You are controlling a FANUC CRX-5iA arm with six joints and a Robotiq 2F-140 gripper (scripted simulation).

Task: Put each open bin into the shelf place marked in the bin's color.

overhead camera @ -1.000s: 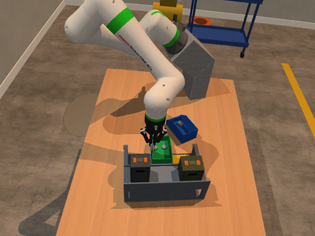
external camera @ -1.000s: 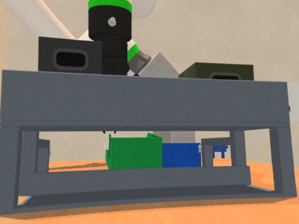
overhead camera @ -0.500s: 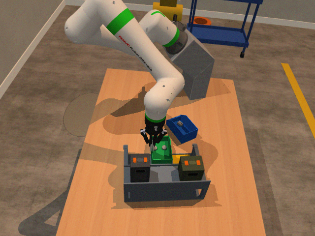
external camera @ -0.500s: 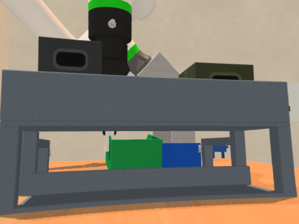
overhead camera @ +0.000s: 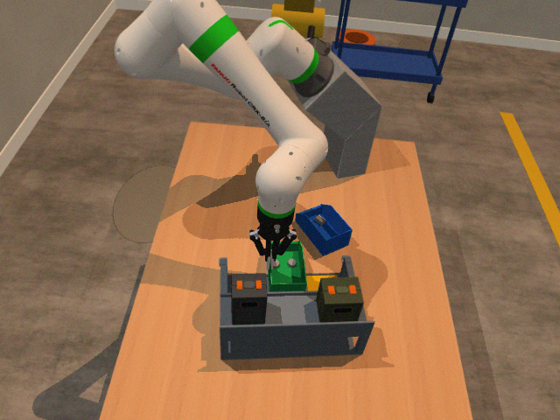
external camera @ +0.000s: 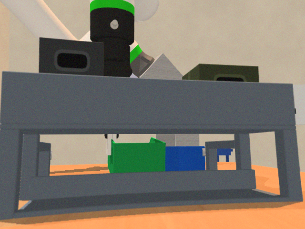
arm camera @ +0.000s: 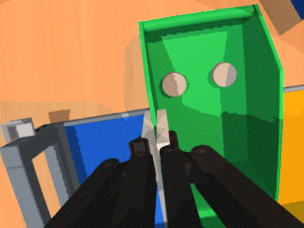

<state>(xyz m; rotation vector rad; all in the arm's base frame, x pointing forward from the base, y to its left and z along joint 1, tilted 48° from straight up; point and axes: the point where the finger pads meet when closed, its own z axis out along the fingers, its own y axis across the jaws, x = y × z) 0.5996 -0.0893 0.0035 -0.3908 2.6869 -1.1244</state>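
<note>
Right now my hand is 20 mm past the green bin, 50 mm to the right of it and 40 mm above it. The rest, counted from my hand: black box: 190 mm ahead, 40 mm to the right, 70 mm above; olive box: 150 mm ahead, 190 mm to the left, 60 mm above; blue bin: 210 mm behind, 150 mm to the left, 60 mm below.
</note>
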